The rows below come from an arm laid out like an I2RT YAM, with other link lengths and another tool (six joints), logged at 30 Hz.
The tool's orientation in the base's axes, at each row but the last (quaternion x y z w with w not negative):
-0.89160 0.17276 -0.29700 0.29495
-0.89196 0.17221 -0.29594 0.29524
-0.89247 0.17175 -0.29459 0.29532
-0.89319 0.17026 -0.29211 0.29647
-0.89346 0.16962 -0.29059 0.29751
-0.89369 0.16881 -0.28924 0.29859
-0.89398 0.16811 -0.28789 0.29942
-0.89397 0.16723 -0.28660 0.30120
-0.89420 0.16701 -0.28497 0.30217
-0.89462 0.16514 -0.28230 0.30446
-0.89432 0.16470 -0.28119 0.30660
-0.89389 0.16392 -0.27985 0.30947
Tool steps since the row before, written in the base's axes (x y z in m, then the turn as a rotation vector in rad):
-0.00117 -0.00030 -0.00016 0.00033 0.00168 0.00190
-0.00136 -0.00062 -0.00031 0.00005 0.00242 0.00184
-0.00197 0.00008 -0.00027 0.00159 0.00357 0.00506
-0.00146 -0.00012 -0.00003 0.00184 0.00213 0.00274
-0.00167 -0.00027 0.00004 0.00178 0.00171 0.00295
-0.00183 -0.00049 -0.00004 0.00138 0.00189 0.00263
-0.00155 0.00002 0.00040 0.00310 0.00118 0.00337
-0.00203 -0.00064 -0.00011 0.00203 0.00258 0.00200
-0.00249 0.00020 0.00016 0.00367 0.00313 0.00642
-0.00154 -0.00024 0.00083 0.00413 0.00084 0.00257
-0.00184 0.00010 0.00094 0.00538 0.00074 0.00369
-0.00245 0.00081 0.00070 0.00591 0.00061 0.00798
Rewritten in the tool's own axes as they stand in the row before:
-0.00082 0.00049 -0.00076 0.00025 -0.00253 -0.00031
-0.00087 0.00085 -0.00092 -0.00034 -0.00302 -0.00014
-0.00166 0.00037 -0.00103 0.00165 -0.00613 -0.00078
-0.00108 0.00030 -0.00094 0.00156 -0.00360 0.00027
-0.00115 0.00040 -0.00118 0.00180 -0.00340 -0.00009
-0.00120 0.00064 -0.00132 0.00127 -0.00328 -0.00004
-0.00105 -0.00007 -0.00121 0.00325 -0.00343 0.00022
-0.00133 0.00081 -0.00146 0.00119 -0.00349 0.00108
-0.00198 0.00006 -0.00154 0.00402 -0.00693 -0.00057
-0.00076 -0.00016 -0.00158 0.00389 -0.00279 0.00120
-0.00112 -0.00045 -0.00168 0.00537 -0.00358 0.00117
-0.00203 -0.00077 -0.00156 0.00757 -0.00632 -0.00136

